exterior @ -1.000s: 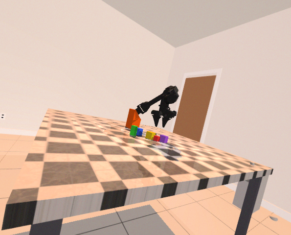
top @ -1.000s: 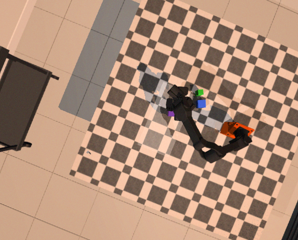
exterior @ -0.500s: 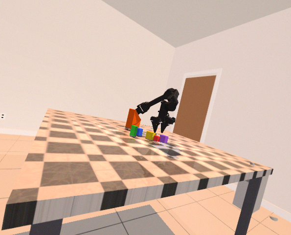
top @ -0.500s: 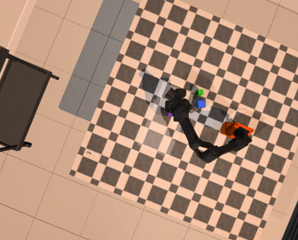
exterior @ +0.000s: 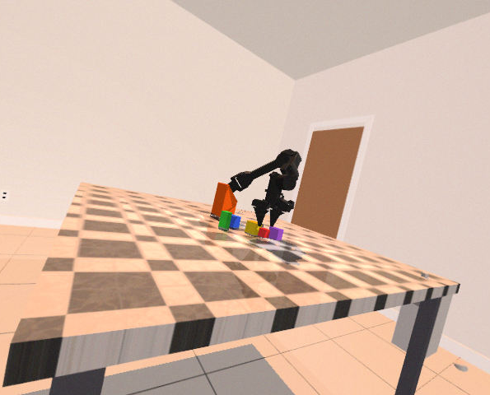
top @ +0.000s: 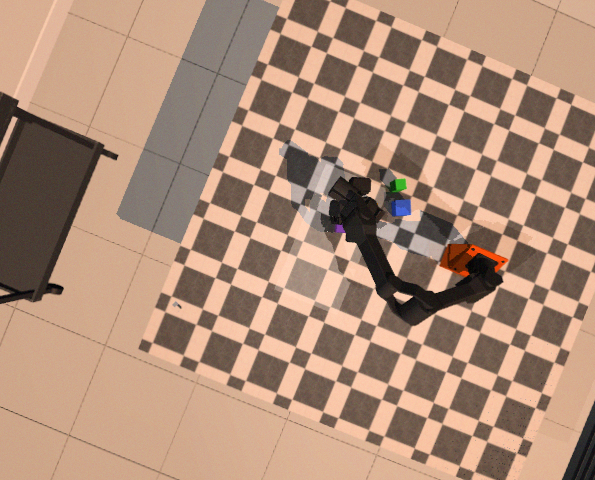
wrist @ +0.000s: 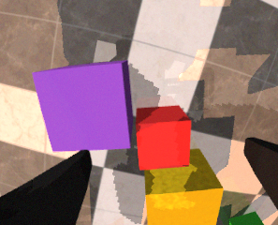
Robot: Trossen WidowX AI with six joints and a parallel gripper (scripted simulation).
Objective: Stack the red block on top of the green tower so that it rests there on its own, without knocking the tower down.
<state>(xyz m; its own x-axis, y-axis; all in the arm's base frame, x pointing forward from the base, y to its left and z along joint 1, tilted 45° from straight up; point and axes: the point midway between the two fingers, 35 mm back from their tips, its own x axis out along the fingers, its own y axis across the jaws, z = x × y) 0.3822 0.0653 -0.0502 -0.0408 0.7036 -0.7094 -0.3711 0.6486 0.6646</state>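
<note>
My gripper tip is 30 mm above the red block. From my gripper tip the other things lie so: blue block 130 mm behind, 80 mm to the right, 20 mm below; yellow block 40 mm behind, 30 mm to the right, 20 mm below; purple block 10 mm ahead, 50 mm to the left, 20 mm below.
</note>
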